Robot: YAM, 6 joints.
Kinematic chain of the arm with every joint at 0, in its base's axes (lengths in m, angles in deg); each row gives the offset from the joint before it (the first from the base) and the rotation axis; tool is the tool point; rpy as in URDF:
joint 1: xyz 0 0 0.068 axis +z
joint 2: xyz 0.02 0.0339 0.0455 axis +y
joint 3: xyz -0.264 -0.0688 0 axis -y
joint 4: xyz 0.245 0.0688 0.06 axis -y
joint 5: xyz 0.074 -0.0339 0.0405 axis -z
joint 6: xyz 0.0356 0 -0.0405 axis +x
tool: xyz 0 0 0 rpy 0 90 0
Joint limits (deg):
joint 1: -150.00..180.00
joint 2: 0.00..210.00
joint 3: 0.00..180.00
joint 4: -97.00..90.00
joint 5: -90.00..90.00
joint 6: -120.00..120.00
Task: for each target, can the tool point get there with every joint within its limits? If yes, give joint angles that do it. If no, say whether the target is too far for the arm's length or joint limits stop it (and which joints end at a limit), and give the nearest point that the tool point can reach.
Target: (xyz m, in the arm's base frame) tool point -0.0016 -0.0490 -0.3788
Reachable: no: joint limits stop it (at a limit: joint 2) | nearest point -0.0024 -0.0732 -0.3350 | short by 0.050 m
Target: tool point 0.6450 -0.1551 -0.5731
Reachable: no: too far | nearest point 0.4524 -0.1088 -0.3083 | short by 0.331 m
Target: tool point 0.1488 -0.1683 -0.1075
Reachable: yes | joints -50.17 148.25 43.74 5.74 -10.51 -48.29
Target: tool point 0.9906 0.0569 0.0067
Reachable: no: too far | nearest point 0.6410 0.0368 0.0452 | short by 0.352 m
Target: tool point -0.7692 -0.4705 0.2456
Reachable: no: too far | nearest point -0.5451 -0.3334 0.2062 | short by 0.266 m
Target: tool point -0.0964 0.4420 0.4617
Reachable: yes | joints 100.58 111.29 106.82 39.62 -22.56 15.43
